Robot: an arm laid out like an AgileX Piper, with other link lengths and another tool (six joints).
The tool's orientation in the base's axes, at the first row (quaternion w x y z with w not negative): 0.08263, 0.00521, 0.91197, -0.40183
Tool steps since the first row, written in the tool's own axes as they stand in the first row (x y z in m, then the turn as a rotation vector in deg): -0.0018, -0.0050, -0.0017, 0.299, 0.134, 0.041; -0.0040, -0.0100, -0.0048, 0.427, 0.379, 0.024; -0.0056, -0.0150, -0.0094, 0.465, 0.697, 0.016; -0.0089, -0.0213, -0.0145, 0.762, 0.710, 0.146; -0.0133, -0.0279, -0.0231, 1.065, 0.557, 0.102; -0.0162, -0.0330, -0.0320, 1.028, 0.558, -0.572; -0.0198, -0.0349, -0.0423, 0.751, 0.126, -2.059; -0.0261, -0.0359, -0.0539, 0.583, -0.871, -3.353; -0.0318, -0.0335, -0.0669, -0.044, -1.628, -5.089; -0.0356, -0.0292, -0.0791, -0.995, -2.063, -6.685
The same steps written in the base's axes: 0.0011, -0.0020, 0.0051, -0.279, 0.044, -0.172; 0.0025, -0.0030, 0.0111, -0.389, 0.215, -0.360; 0.0030, -0.0029, 0.0181, -0.403, 0.434, -0.593; 0.0050, -0.0033, 0.0266, -0.676, 0.330, -0.735; 0.0076, -0.0012, 0.0378, -0.993, 0.242, -0.640; 0.0088, 0.0021, 0.0479, -1.055, 0.739, -0.188; 0.0107, 0.0085, 0.0567, -1.033, 1.553, 1.157; 0.0151, 0.0167, 0.0661, -1.132, 1.837, 2.772; 0.0190, 0.0282, 0.0738, -0.826, 2.634, 4.575; 0.0213, 0.0403, 0.0794, -0.155, 3.565, 6.099
